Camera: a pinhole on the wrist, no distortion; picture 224 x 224 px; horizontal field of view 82.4 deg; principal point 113.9 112.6 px. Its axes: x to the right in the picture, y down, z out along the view. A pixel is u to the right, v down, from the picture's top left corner.
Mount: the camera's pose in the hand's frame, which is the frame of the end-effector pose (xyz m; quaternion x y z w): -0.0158 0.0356 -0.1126 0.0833 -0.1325 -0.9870 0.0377
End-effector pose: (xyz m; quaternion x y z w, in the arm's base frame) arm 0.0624 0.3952 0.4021 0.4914 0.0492 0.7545 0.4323
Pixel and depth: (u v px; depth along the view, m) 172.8 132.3 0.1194
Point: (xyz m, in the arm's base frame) 0.0472 0.3065 0.3596
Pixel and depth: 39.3 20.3 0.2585
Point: -0.0437 0.2285 0.6584
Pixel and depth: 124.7 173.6 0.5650
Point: 0.5180 0.1727 0.5081
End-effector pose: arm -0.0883 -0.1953 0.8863 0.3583 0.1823 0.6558 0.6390
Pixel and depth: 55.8 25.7 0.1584
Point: -0.2043 -0.2006 1.0352
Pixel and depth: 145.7 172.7 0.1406
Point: -0.0733 -0.2721 0.8952
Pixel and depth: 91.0 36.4 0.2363
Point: -0.1996 -0.2626 1.0998
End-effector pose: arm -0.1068 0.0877 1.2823 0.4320 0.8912 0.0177 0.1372
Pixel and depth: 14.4 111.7 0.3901
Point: -0.0261 0.3319 0.9654
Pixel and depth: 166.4 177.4 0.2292
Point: -0.0118 -0.0498 1.1936
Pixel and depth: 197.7 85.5 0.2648
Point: 0.1647 -0.0153 1.2637
